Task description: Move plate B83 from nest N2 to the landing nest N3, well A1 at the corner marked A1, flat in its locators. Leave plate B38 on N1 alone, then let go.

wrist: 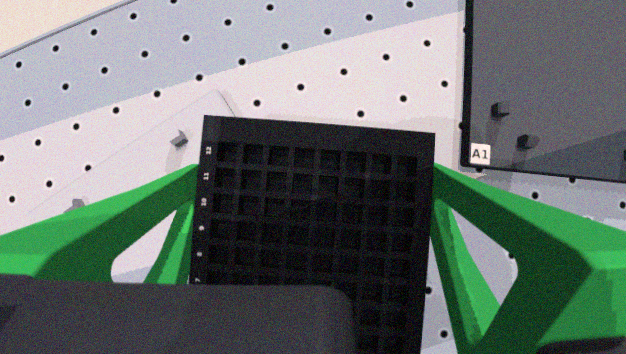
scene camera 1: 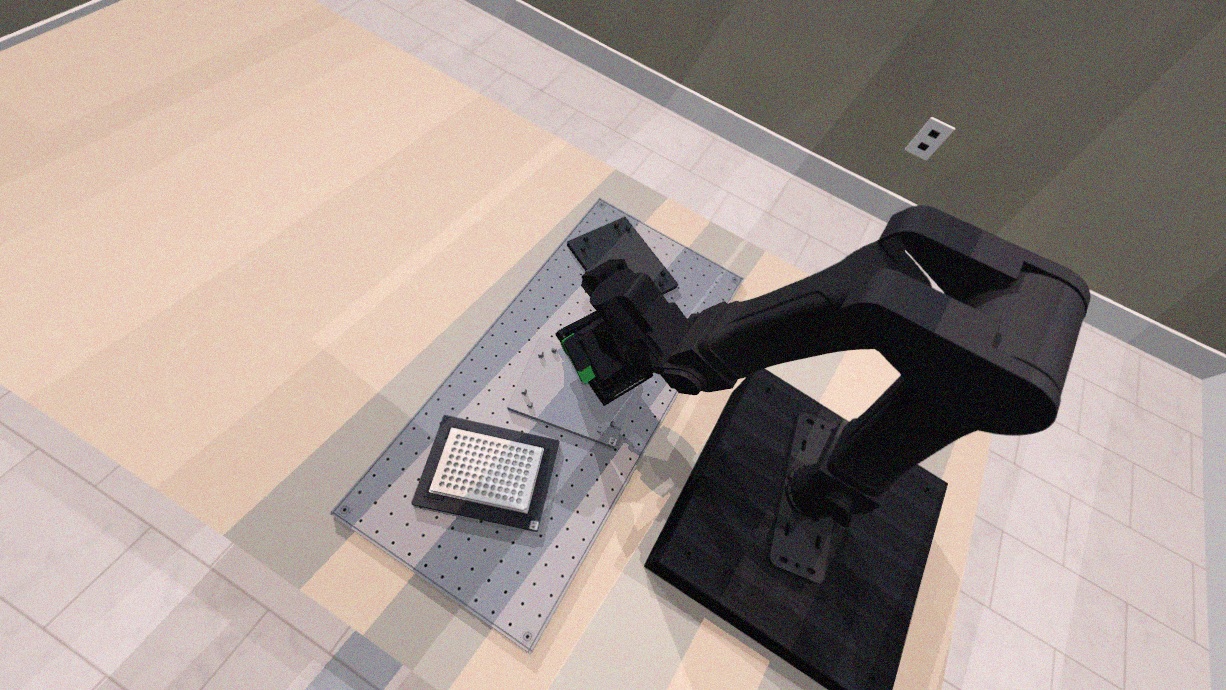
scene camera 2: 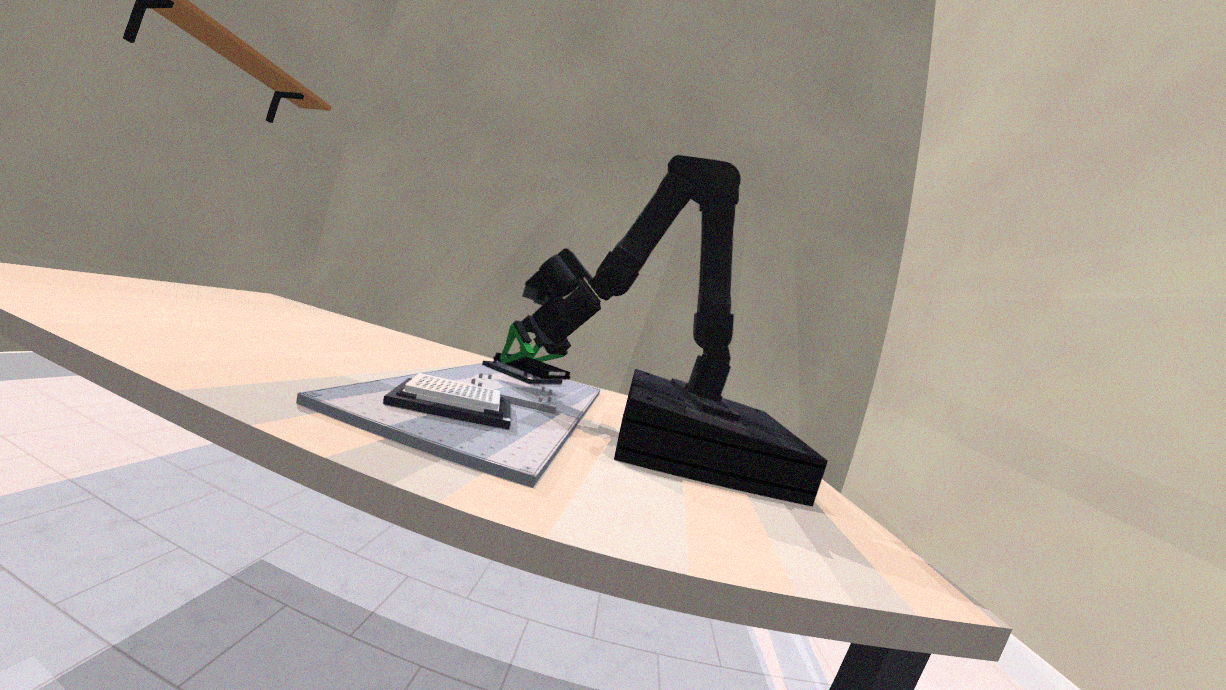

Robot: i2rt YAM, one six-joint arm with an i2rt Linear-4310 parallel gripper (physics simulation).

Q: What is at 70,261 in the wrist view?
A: The gripper.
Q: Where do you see a grey nest with pegs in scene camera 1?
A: At 550,391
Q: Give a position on a grey nest with pegs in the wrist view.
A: At 173,144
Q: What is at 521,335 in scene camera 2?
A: The gripper.
